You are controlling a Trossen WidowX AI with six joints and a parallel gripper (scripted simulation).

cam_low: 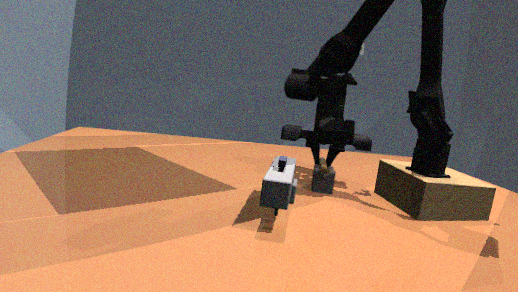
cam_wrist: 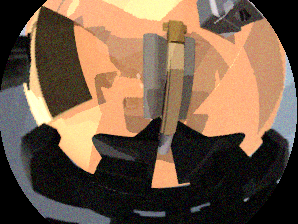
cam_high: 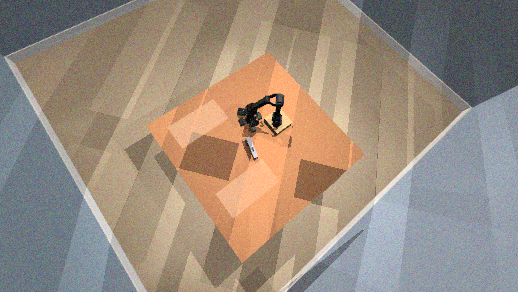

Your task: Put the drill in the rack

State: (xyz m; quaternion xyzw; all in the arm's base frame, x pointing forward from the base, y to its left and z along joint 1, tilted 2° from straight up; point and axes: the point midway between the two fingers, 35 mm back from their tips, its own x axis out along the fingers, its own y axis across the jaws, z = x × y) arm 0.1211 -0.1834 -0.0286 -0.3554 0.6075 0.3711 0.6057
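Right now the tan drill is 30 mm to the left of my gripper tip, 30 mm above it and 20 mm ahead of it. The rest, counted from my gripper tip: grey notched rack 40 mm to the left, 20 mm ahead, 10 mm above; then dark blue key 180 mm to the left, 180 mm ahead, 40 mm above.
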